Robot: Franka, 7 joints.
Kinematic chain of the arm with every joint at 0, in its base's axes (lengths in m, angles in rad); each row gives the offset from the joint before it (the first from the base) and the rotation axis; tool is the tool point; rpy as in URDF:
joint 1: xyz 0 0 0.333 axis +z
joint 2: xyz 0 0 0 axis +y
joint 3: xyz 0 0 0.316 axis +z
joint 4: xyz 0.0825 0 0 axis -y
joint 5: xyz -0.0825 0 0.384 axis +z
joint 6: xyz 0 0 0 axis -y
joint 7: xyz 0.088 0 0 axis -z
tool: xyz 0 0 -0.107 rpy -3.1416 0 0
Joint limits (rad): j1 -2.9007..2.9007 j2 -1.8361..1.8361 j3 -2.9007..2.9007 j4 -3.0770..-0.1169 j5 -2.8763..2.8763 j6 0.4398..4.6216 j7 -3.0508..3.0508
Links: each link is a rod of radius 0.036 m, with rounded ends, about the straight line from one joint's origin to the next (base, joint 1, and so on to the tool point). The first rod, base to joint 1, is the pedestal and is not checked.
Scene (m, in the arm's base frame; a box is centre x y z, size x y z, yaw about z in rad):
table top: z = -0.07
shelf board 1: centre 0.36 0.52 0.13 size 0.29 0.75 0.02 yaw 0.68
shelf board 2: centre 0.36 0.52 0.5 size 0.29 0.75 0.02 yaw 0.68
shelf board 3: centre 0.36 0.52 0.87 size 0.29 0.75 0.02 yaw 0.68
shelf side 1: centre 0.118 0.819 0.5 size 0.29 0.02 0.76 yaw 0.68
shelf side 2: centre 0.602 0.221 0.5 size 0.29 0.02 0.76 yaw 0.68
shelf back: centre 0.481 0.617 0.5 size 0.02 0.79 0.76 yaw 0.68
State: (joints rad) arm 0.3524 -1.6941 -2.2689 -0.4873 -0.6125 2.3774 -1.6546
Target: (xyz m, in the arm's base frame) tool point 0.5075 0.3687 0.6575
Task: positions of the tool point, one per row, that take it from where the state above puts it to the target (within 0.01 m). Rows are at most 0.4 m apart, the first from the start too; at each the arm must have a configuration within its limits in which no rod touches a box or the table.
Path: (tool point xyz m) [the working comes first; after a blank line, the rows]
Joints at the target: 2.5048 -0.7993 -1.3888 -1.6152 -0.5778 2.3350 -1.6546
Straight joint move there: touches shelf side 2.

1: -0.4112 -0.6835 0.0764
2: -0.0821 -0.7826 0.1562
3: 0.2362 -0.7204 0.2840
4: 0.4578 -0.5190 0.4299
5: 0.5277 -0.2475 0.5594
6: 0.4448 0.0057 0.6414
7: 0.2609 0.1693 0.6575
8: 0.3627 0.2554 0.6494
9: 0.4480 0.3263 0.6356
10: 0.5075 0.3687 0.6575

